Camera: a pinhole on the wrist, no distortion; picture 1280 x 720 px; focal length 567.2 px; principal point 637.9 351.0 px. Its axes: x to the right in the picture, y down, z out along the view. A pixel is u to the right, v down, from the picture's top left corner.
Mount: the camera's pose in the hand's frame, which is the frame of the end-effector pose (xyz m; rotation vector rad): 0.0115 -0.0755 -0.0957 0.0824 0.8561 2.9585
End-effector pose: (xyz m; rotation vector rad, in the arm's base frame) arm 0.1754 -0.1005 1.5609 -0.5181 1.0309 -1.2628
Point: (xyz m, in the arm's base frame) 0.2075 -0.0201 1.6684
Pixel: 1174 622
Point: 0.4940 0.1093 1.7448
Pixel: 1063 496
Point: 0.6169 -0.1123 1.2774
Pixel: 608 82
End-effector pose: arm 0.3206 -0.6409 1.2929 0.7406 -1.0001 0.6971
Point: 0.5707 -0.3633 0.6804
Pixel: behind the camera
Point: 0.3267 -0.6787 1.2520
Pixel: 945 488
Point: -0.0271 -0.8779 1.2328
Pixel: 968 436
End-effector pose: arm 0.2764 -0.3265 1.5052 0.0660 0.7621 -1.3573
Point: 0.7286 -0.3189 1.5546
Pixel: 727 125
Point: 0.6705 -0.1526 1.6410
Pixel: 966 122
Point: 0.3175 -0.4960 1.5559
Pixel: 404 539
